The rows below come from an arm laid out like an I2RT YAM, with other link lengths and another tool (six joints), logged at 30 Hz.
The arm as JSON. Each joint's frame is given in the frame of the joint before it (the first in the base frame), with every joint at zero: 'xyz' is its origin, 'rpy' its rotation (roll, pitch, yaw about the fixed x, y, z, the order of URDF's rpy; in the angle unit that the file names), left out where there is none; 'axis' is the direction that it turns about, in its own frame. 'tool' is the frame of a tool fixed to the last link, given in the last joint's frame.
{
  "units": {
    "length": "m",
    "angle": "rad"
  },
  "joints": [
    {
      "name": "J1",
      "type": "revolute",
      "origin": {
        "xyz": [
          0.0,
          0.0,
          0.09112
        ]
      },
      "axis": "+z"
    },
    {
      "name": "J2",
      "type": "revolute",
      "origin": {
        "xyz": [
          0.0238,
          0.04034,
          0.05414
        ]
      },
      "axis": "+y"
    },
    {
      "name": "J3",
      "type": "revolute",
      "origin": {
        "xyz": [
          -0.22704,
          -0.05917,
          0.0
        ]
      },
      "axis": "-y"
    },
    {
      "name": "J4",
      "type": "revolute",
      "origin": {
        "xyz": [
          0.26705,
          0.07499,
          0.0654
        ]
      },
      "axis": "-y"
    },
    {
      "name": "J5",
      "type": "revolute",
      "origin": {
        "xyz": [
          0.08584,
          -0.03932,
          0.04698
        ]
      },
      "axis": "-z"
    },
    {
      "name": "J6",
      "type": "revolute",
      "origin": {
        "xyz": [
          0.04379,
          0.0,
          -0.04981
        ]
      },
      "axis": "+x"
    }
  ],
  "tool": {
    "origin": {
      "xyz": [
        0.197,
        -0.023,
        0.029
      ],
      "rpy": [
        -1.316,
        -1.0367,
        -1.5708
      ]
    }
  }
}
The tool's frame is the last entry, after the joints.
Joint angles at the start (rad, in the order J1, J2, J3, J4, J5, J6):
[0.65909, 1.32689, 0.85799, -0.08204, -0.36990, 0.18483]
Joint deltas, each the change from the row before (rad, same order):
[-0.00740, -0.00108, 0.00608, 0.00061, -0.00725, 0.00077]
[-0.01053, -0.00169, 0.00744, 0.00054, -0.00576, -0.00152]
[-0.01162, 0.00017, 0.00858, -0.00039, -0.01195, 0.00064]
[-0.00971, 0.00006, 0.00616, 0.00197, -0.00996, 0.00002]
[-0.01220, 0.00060, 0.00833, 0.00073, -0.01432, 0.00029]
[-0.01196, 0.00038, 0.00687, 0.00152, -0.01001, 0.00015]
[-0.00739, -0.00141, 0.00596, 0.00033, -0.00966, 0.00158]
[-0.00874, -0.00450, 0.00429, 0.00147, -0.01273, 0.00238]
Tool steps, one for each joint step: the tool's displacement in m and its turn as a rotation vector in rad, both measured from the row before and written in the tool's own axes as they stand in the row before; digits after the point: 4 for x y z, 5 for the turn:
[0.0045, -0.0020, -0.0012, 0.00639, 0.00608, -0.00001]
[0.0066, -0.0017, -0.0021, 0.00476, 0.01007, -0.00272]
[0.0058, -0.0018, -0.0016, 0.00780, 0.00657, 0.00142]
[0.0050, -0.0017, -0.0013, 0.00729, 0.00614, -0.00022]
[0.0056, -0.0021, -0.0016, 0.00946, 0.00564, 0.00100]
[0.0059, -0.0011, -0.0019, 0.00603, 0.00788, 0.00015]
[0.0040, -0.0025, -0.0012, 0.00796, 0.00453, 0.00041]
[0.0044, -0.0034, -0.0017, 0.01105, 0.00522, 0.00036]

